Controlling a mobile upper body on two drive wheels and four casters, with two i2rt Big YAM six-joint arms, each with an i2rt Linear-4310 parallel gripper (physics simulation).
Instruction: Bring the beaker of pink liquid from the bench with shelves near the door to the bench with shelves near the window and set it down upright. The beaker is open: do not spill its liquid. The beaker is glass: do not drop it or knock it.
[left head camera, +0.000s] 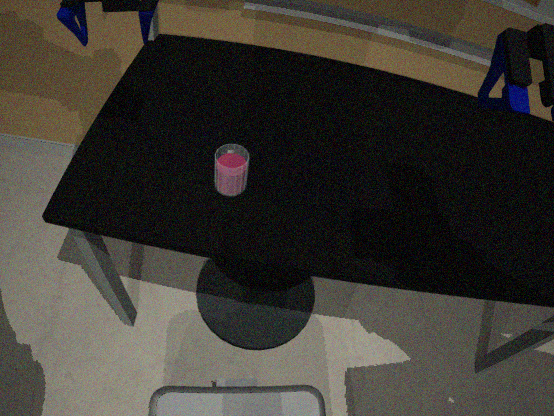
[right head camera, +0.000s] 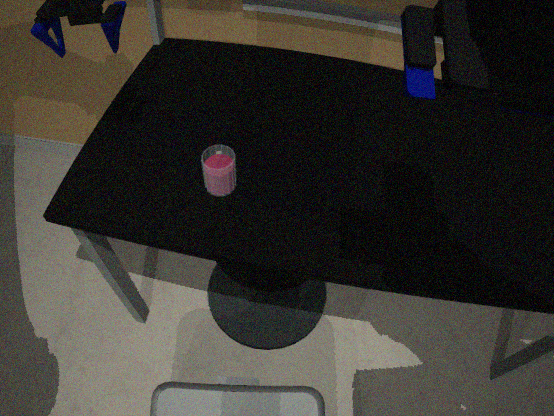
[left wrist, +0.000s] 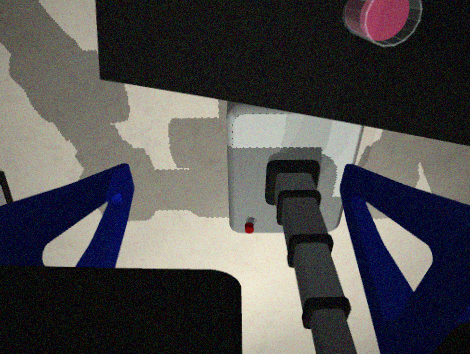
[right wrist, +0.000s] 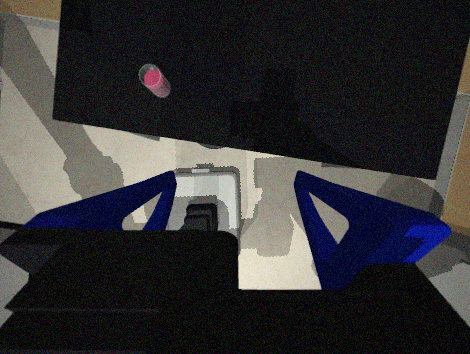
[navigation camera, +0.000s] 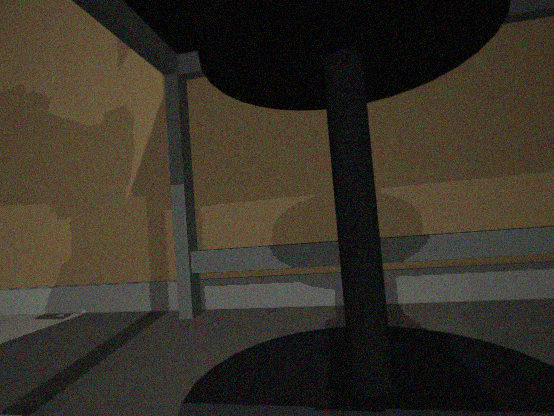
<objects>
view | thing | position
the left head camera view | my right gripper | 517, 107
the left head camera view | glass beaker of pink liquid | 231, 160
</objects>
